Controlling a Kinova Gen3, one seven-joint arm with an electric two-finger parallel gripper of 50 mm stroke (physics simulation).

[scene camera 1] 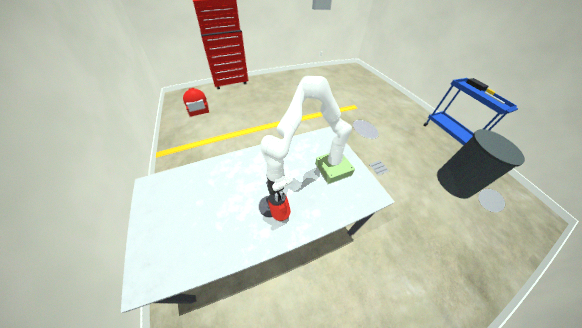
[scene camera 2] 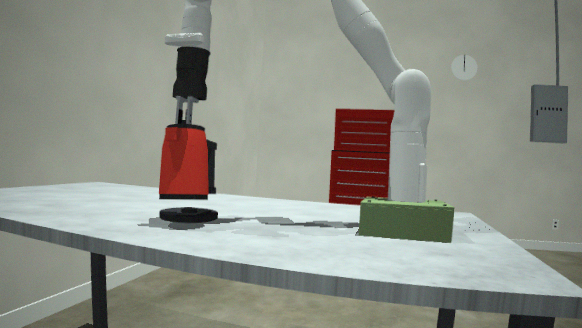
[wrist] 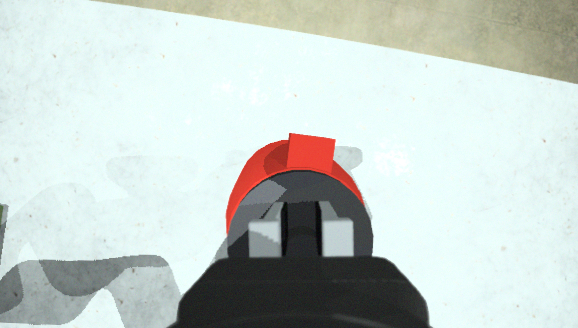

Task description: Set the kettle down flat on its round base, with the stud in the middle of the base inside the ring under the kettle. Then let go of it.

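The red kettle (scene camera 1: 280, 209) (scene camera 2: 183, 162) (wrist: 311, 152) hangs upright in the air, its black handle (scene camera 2: 212, 167) on the right in scene camera 2. The round black base (scene camera 1: 265, 206) (scene camera 2: 172, 216) lies on the table below it. A gap shows between kettle and base. In scene camera 2 the kettle is a little left of the base's middle, where the low stud (scene camera 2: 189, 210) shows. My gripper (scene camera 1: 278, 195) (scene camera 2: 184, 119) (wrist: 301, 220) is shut on the black knob on the kettle's lid. The ring under the kettle is hidden; the base does not show in the wrist view.
The table (scene camera 1: 185, 240) (scene camera 2: 280, 260) carries the green block (scene camera 1: 336, 172) (scene camera 2: 406, 222) under the arm's foot, to the right of the base in scene camera 2. A red drawer cabinet (scene camera 1: 225, 50) (scene camera 2: 361, 162), a dark bin (scene camera 1: 470, 167) and a blue cart (scene camera 1: 492, 102) stand off the table.
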